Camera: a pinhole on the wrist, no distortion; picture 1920 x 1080 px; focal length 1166.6 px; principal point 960.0 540.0 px. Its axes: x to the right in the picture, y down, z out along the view. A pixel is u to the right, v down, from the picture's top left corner.
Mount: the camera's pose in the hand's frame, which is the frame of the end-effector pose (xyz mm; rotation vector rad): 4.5 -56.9 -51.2 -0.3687 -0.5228 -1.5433
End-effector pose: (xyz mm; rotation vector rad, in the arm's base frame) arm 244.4 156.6 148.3 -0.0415 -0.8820 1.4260
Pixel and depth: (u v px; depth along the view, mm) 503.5 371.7 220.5
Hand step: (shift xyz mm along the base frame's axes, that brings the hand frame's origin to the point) -153.1 -49.3 -32.3
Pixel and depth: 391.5 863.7 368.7
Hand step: -346.6 48.7 7.9
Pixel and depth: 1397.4 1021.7 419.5
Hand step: -264.6 -67.1 325.8
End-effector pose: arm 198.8 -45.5 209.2 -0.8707 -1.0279 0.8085
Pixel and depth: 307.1 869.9 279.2
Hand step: -114.6 177.6 -148.3
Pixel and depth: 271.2 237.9 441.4
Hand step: -260.3 88.3 -361.2
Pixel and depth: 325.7 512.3 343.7
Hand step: -179.0 129.8 -227.4
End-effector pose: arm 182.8 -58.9 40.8 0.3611 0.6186 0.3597
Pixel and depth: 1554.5 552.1 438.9
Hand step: 241.4 -120.7 346.3
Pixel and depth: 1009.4 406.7 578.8
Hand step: 135.6 59.8 489.3
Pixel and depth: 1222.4 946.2 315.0
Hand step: 212.4 25.3 180.2
